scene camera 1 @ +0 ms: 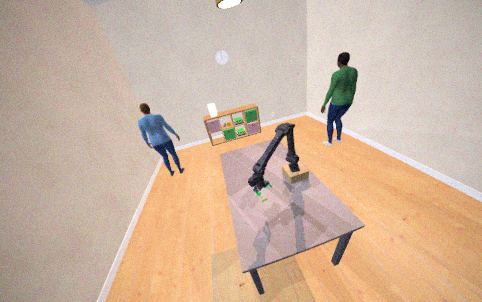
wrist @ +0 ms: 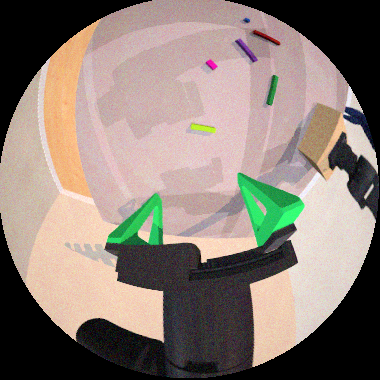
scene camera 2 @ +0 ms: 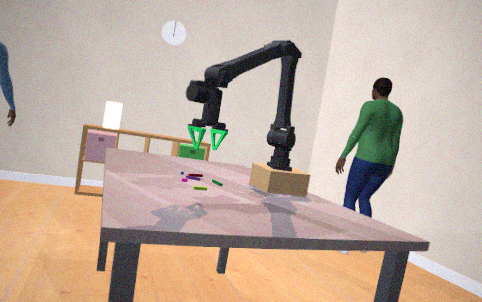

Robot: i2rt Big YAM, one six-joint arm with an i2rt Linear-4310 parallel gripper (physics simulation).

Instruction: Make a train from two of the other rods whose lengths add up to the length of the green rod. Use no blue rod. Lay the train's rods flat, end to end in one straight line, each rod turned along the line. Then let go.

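Frame: origin at the arm's base, x ahead, y left, z up, level; centimetres.
Seen in the pictures: gripper, fingertip midpoint: (scene camera 1: 262, 192) (wrist: 196, 186) (scene camera 2: 205, 149); arm's base at its link origin: (scene camera 1: 293, 167) (wrist: 336, 150) (scene camera 2: 279, 167).
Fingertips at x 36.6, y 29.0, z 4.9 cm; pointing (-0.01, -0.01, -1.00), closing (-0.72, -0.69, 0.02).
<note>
Pixels of each thing's top centre, then the offset from my fingertips to it. Level surfaces: height alone.
- green rod at its top centre: (wrist: 273, 89) (scene camera 2: 217, 181) dx -9.2, dy -21.6, dz -13.5 cm
- yellow-green rod at its top centre: (wrist: 203, 128) (scene camera 2: 200, 186) (scene camera 1: 264, 198) dx -0.9, dy -4.1, dz -13.5 cm
- short magenta rod at its top centre: (wrist: 211, 63) (scene camera 2: 184, 178) dx +4.3, dy -16.8, dz -13.5 cm
- purple rod at its top centre: (wrist: 247, 49) (scene camera 2: 193, 176) dx +0.5, dy -25.4, dz -13.5 cm
- dark red rod at its top centre: (scene camera 2: 195, 174) dx -1.2, dy -34.2, dz -13.5 cm
- tiny blue rod at its top centre: (scene camera 2: 182, 171) dx +4.7, dy -35.2, dz -13.5 cm
- mauve table at its surface level: dz -14.5 cm
The green rod (wrist: 272, 90) (scene camera 2: 217, 183) lies on the table, nearest the arm's base. The yellow-green rod (wrist: 203, 128) (scene camera 2: 200, 188) (scene camera 1: 265, 200) lies apart from it. The short magenta rod (wrist: 211, 64) (scene camera 2: 184, 180) lies beyond the yellow-green rod in the wrist view. The purple rod (wrist: 246, 50) (scene camera 2: 193, 178) and the dark red rod (wrist: 266, 37) (scene camera 2: 195, 175) lie near each other, at different angles. The tiny blue rod (wrist: 246, 20) (scene camera 2: 182, 173) lies near the top edge of the wrist view. My gripper (wrist: 196, 186) (scene camera 2: 206, 148) (scene camera 1: 264, 190) is open and empty, above the table.
The rods lie on the mauve table (scene camera 1: 320, 225) (scene camera 2: 135, 212). The arm's base stands on a wooden block (scene camera 1: 296, 174) (scene camera 2: 280, 180) (wrist: 321, 132). A shelf unit (scene camera 1: 231, 112) stands behind the table. A person in blue (scene camera 1: 156, 131) and a person in green (scene camera 1: 342, 87) (scene camera 2: 377, 130) stand on either side.
</note>
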